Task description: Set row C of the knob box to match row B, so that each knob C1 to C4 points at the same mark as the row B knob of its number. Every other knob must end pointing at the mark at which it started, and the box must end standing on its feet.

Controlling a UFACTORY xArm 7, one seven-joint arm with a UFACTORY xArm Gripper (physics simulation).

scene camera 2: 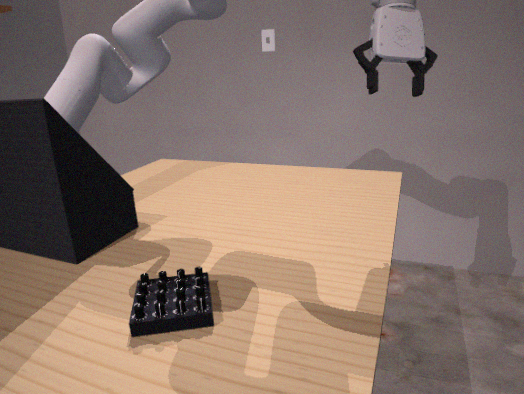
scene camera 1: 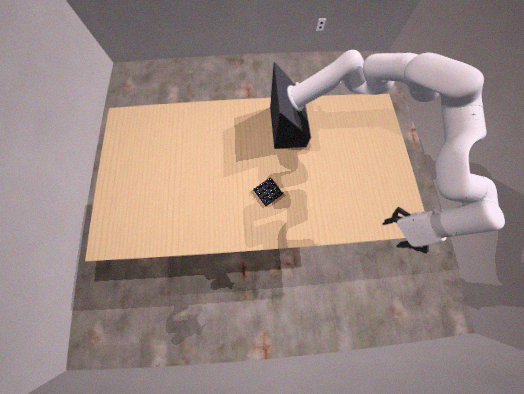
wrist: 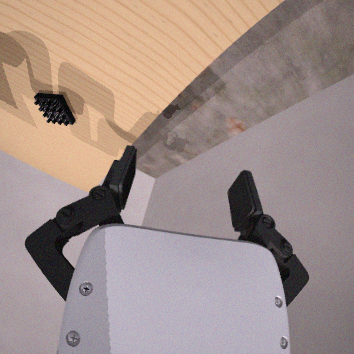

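Pixels of known places: gripper, fingertip midpoint: (scene camera 2: 395,94) (scene camera 1: 391,233) (wrist: 186,170); arm's base at its link origin: (scene camera 2: 39,150) (scene camera 1: 294,99).
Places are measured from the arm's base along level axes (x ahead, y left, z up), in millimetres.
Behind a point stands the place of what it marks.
The black knob box (scene camera 1: 268,192) {y -112, x 425, z -162 mm} (scene camera 2: 172,305) {y -133, x 434, z -162 mm} (wrist: 56,107) {y -86, x 429, z -162 mm} stands upright on the wooden table, turned at an angle to the table's edges in scene camera 1. Rows of short black knobs with white marks around them stand up from its top. The row letters and the marks that the knobs point at are too small to read. My gripper (scene camera 1: 391,233) {y 327, x 640, z 77 mm} (scene camera 2: 395,93) {y 327, x 640, z 77 mm} (wrist: 186,170) {y 327, x 640, z 77 mm} is open and empty. It hangs in the air well away from the box, near the table's right corner in scene camera 1 and high at the upper right in scene camera 2.
A large black wedge-shaped block (scene camera 1: 291,132) {y -12, x 163, z -35 mm} (scene camera 2: 95,200) {y -11, x 163, z -86 mm} stands on the table (scene camera 1: 165,175) {y -653, x 340, z -184 mm} (scene camera 2: 280,200) {y 356, x 376, z -184 mm} (wrist: 150,50) {y 241, x 564, z -184 mm} near the box, beside the arm's base. The arm's shadows fall across the table and over the area around the box. Grey walls surround the table.
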